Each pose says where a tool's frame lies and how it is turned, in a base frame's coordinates. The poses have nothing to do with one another.
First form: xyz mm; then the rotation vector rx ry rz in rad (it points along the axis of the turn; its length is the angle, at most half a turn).
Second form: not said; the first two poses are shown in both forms.
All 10 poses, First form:
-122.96 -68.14 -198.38 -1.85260 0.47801 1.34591
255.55 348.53 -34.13 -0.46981 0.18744 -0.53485
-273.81 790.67 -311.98 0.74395 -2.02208 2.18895
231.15 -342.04 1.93 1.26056 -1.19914 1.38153
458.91 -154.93 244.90 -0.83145 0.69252 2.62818
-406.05 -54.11 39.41 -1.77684 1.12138 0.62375
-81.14 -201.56 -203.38 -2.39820 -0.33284 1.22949
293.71 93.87 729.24 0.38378 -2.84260 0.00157
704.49 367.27 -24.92 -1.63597 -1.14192 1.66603
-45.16 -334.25 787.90 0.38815 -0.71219 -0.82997
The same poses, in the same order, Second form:
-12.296 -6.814 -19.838 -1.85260 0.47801 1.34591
25.555 34.853 -3.413 -0.46981 0.18744 -0.53485
-27.381 79.067 -31.198 0.74395 -2.02208 2.18895
23.115 -34.204 0.193 1.26056 -1.19914 1.38153
45.891 -15.493 24.490 -0.83145 0.69252 2.62818
-40.605 -5.411 3.941 -1.77684 1.12138 0.62375
-8.114 -20.156 -20.338 -2.39820 -0.33284 1.22949
29.371 9.387 72.924 0.38378 -2.84260 0.00157
70.449 36.727 -2.492 -1.63597 -1.14192 1.66603
-4.516 -33.425 78.790 0.38815 -0.71219 -0.82997

